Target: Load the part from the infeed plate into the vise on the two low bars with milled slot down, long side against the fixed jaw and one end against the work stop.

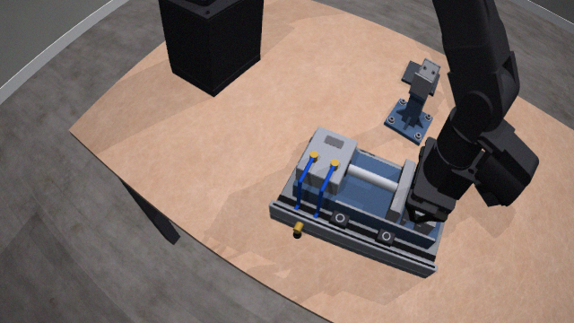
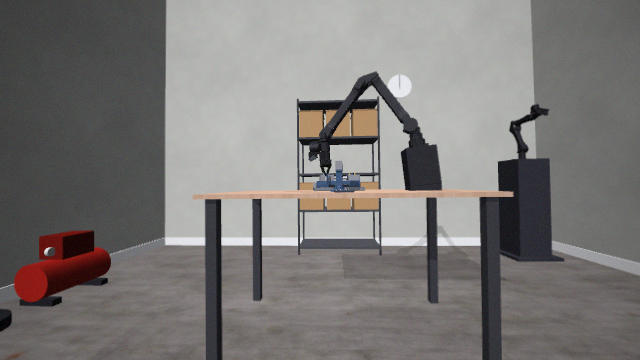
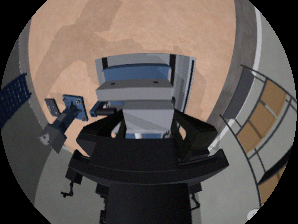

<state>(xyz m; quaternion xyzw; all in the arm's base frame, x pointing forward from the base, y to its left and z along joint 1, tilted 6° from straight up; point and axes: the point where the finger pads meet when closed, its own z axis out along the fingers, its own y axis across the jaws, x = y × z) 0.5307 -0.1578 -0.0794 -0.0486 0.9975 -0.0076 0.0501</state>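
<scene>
My hand is 10 mm above the grey part. The rest, counted from my hand: moving jaw 40 mm behind, 20 mm to the left, 20 mm below; fixed jaw 30 mm ahead, 20 mm to the left, 20 mm below; work stop 70 mm to the left, 10 mm below, 10 mm behind.
</scene>
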